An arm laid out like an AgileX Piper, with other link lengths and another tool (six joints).
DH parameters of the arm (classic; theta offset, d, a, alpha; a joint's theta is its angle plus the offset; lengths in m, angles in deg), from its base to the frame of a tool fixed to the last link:
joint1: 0 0.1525 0 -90
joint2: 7.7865 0 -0.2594 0
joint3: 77.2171 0 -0.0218 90
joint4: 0 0.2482 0 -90
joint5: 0 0 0 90
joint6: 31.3 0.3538 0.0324 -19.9
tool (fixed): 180 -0.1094 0 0
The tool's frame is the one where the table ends.
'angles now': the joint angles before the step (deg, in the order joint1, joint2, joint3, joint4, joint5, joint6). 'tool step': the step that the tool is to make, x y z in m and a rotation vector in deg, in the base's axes. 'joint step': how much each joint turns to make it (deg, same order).
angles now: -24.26 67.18 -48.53 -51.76 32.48 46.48
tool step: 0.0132 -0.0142 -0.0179 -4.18 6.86 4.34
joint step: 0.01 6.08 0.01 -7.59 -2.72 -0.01
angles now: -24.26 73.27 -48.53 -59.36 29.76 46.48
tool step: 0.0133 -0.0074 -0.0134 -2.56 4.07 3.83
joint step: 0.00 4.34 -0.09 -5.97 -2.56 0.94
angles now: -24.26 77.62 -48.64 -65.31 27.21 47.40
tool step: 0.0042 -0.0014 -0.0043 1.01 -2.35 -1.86
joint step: 0.01 1.22 0.01 -3.53 -0.30 6.77
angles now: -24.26 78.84 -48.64 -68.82 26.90 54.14
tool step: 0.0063 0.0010 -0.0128 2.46 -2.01 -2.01
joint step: 0.01 2.38 -0.26 -2.18 -0.59 6.52
